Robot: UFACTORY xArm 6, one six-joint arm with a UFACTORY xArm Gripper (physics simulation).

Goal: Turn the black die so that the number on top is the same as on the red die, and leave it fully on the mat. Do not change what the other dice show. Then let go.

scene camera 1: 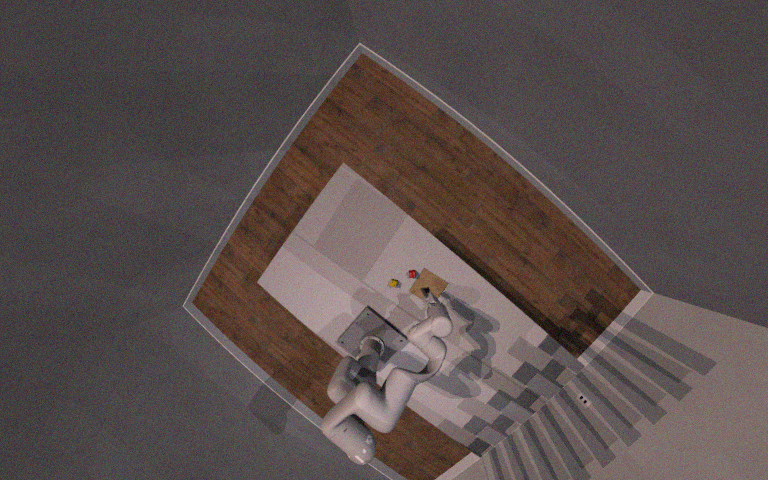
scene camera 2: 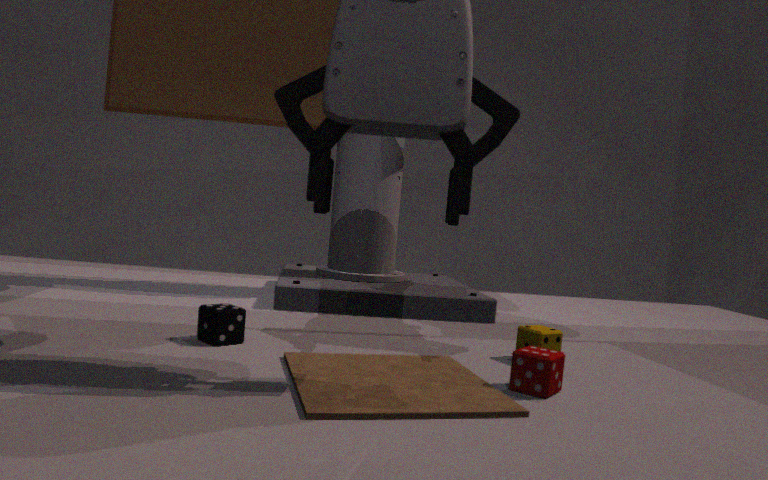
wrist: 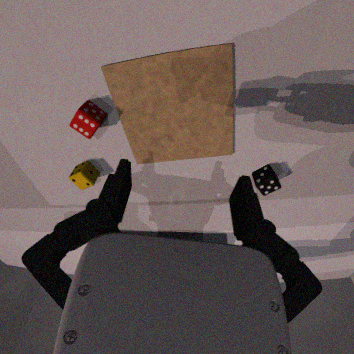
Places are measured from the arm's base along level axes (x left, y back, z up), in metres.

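Where they show: gripper, fingertip midpoint: [scene camera 2: 386, 219] [wrist: 183, 179]; arm's base, link origin: [scene camera 1: 372, 346] [scene camera 2: 360, 276].
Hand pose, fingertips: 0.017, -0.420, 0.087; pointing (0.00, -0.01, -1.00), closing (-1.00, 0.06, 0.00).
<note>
Things, the pixels of their top centre, and the offset from my fingertips, as dx, dy, dz. Level surfaces: height alone.
- black die, top centre: [scene camera 2: 222, 306] [wrist: 268, 186] -0.129, +0.083, -0.086
- red die, top centre: [scene camera 2: 539, 350] [wrist: 83, 125] [scene camera 1: 412, 274] +0.120, +0.007, -0.086
- yellow die, top centre: [scene camera 2: 540, 328] [wrist: 80, 181] [scene camera 1: 393, 283] +0.150, +0.105, -0.086
- tan mat, top centre: [scene camera 2: 392, 378] [wrist: 174, 114] [scene camera 1: 428, 287] +0.014, -0.001, -0.112
- white table, surface height: dz -0.116
The black die [scene camera 2: 221, 324] [wrist: 266, 179] lies on the table off the mat, near the right finger in the wrist view; its top seems to show five. It does not show in scene camera 1. The red die [scene camera 1: 412, 273] [scene camera 2: 536, 371] [wrist: 88, 119] stands beside the mat with six pips on top. The yellow die [scene camera 1: 393, 283] [scene camera 2: 538, 338] [wrist: 84, 175] stands behind the red one in scene camera 2. The tan mat [scene camera 1: 433, 278] [scene camera 2: 396, 384] [wrist: 180, 105] lies flat, with no die on it. My gripper [scene camera 2: 386, 216] [wrist: 183, 179] is open and empty, above the table.
The grey base plate [scene camera 1: 353, 331] [scene camera 2: 385, 308] stands on the white table [scene camera 1: 311, 294] behind the mat as scene camera 2 sees it. The arm [scene camera 1: 436, 350] reaches over the table in scene camera 1. An orange panel [scene camera 2: 220, 56] shows in the background.
</note>
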